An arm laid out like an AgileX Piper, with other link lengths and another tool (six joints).
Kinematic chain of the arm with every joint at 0, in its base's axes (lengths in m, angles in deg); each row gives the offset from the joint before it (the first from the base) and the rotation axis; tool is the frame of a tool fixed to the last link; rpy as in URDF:
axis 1: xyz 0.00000 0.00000 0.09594 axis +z
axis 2: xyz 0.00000 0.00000 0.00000 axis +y
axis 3: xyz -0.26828 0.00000 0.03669 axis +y
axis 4: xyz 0.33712 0.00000 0.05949 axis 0.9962 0 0.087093
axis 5: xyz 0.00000 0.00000 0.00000 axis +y
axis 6: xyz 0.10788 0.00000 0.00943 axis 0.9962 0 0.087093
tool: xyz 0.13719 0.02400 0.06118 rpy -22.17 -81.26 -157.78
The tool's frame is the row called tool.
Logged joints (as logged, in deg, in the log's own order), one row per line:
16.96 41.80 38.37 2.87 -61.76 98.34
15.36 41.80 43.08 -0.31 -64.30 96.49
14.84 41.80 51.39 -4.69 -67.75 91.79
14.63 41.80 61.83 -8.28 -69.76 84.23
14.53 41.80 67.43 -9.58 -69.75 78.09
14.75 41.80 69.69 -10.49 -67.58 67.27
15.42 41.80 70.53 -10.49 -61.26 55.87
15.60 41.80 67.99 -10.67 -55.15 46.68
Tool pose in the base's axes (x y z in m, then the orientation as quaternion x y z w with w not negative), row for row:
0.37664 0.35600 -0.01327 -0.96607 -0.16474 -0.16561 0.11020
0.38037 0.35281 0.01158 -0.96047 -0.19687 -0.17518 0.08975
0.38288 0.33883 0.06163 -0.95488 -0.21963 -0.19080 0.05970
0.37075 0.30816 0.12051 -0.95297 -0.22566 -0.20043 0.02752
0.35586 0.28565 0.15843 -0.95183 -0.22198 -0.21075 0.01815
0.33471 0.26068 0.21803 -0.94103 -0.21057 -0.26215 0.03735
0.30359 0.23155 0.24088 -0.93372 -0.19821 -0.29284 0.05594
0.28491 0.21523 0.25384 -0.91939 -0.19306 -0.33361 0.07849
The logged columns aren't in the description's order. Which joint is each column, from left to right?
Columns, left to right: axis 6, axis 1, axis 5, axis 4, axis 3, axis 2.
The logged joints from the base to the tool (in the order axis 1, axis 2, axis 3, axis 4, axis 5, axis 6), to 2 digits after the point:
41.80 98.34 -61.76 2.87 38.37 16.96
41.80 96.49 -64.30 -0.31 43.08 15.36
41.80 91.79 -67.75 -4.69 51.39 14.84
41.80 84.23 -69.76 -8.28 61.83 14.63
41.80 78.09 -69.75 -9.58 67.43 14.53
41.80 67.27 -67.58 -10.49 69.69 14.75
41.80 55.87 -61.26 -10.49 70.53 15.42
41.80 46.68 -55.15 -10.67 67.99 15.60

